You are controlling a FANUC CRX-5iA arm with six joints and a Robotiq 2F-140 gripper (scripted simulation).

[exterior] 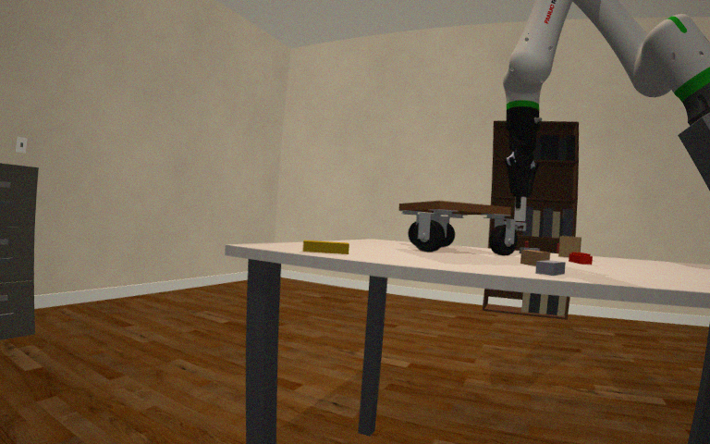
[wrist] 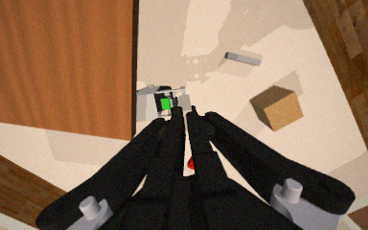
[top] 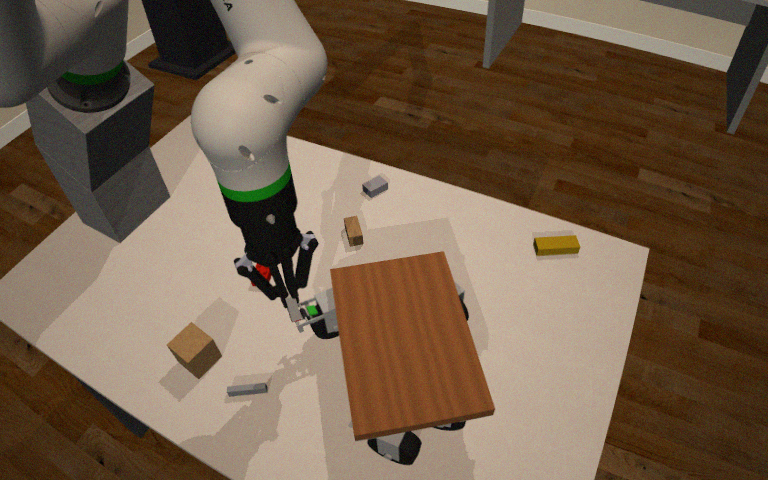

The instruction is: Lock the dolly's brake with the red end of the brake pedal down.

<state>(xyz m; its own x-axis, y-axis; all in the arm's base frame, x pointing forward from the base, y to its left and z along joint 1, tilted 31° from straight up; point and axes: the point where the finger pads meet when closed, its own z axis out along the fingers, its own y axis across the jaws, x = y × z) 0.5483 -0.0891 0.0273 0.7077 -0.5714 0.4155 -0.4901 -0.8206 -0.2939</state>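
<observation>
Now: the brake pedal 4 cm below my hand, 1 cm to the left of it and 1 cm ahead of it. Round my hand: grey bar: 13 cm to the right, 12 cm below, 3 cm behind; then tan cube: 15 cm behind, 12 cm to the right, 10 cm below; then red brick: 16 cm behind, 11 cm below, 9 cm to the left.
</observation>
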